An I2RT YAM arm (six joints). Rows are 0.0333 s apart.
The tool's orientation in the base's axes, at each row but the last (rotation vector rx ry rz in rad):
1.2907 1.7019 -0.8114
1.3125 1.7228 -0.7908
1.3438 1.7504 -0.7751
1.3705 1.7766 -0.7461
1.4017 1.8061 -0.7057
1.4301 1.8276 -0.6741
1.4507 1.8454 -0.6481
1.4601 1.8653 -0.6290
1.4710 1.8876 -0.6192
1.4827 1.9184 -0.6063
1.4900 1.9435 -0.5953
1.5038 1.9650 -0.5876
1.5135 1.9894 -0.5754
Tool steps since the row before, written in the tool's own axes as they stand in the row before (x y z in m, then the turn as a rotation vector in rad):
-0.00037 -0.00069 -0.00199 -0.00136 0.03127 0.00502
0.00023 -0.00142 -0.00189 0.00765 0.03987 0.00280
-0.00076 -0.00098 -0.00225 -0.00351 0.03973 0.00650
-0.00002 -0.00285 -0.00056 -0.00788 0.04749 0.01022
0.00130 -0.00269 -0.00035 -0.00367 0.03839 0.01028
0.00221 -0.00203 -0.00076 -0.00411 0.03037 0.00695
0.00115 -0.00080 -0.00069 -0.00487 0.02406 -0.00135
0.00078 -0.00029 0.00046 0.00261 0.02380 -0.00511
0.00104 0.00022 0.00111 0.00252 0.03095 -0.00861
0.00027 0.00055 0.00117 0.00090 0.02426 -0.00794
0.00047 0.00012 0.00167 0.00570 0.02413 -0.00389
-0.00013 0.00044 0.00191 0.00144 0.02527 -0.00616
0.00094 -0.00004 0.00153 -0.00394 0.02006 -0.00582
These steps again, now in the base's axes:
-0.00108 0.00138 0.00123 0.03150 0.00331 -0.00136
-0.00183 0.00134 0.00070 0.03813 0.01156 -0.00829
-0.00133 0.00125 0.00181 0.04030 0.00297 -0.00057
-0.00287 -0.00028 0.00032 0.04920 -0.00038 0.00109
-0.00286 0.00032 -0.00089 0.03983 -0.00036 -0.00249
-0.00243 0.00139 -0.00133 0.03142 -0.00011 -0.00029
-0.00108 0.00103 -0.00047 0.02366 0.00400 0.00537
-0.00029 0.00009 -0.00090 0.02153 0.01144 0.00217
0.00029 -0.00005 -0.00151 0.02773 0.01570 0.00479
0.00072 -0.00048 -0.00100 0.02168 0.01241 0.00536
0.00036 -0.00077 -0.00152 0.02148 0.01295 -0.00090
0.00080 -0.00123 -0.00130 0.02296 0.01175 0.00368
0.00005 -0.00032 -0.00177 0.01907 0.00627 0.00700

